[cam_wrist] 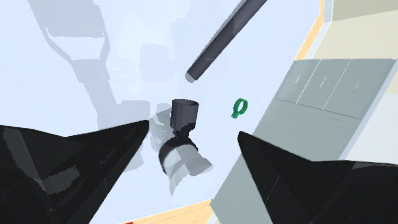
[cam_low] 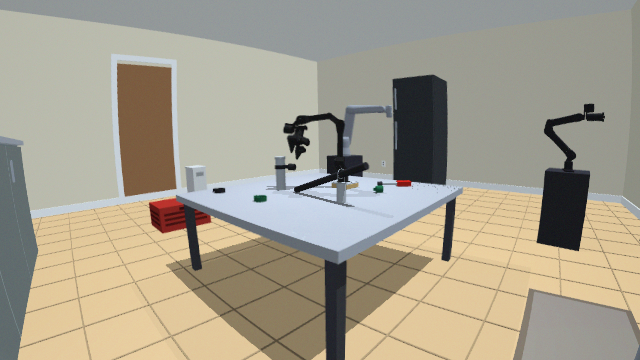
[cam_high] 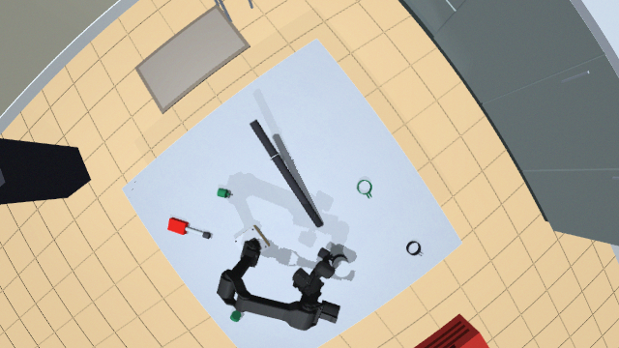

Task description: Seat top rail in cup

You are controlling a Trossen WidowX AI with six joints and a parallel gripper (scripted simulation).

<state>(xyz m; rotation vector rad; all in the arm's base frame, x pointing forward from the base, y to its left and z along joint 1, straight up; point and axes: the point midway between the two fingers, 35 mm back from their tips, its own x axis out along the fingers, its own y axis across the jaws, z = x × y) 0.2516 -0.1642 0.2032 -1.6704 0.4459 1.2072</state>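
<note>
Right now my gripper tip is 30 mm short of the dark rail-end cup, 10 mm to the left of it and 60 mm above it. From my gripper tip the other things lie so: black ring band (400 mm ahead, 260 mm to the right, 190 mm below); then green ring band (330 mm ahead, 130 mm to the left, 190 mm below); then short post (50 mm ahead, 450 mm to the left, 100 mm below).
</note>
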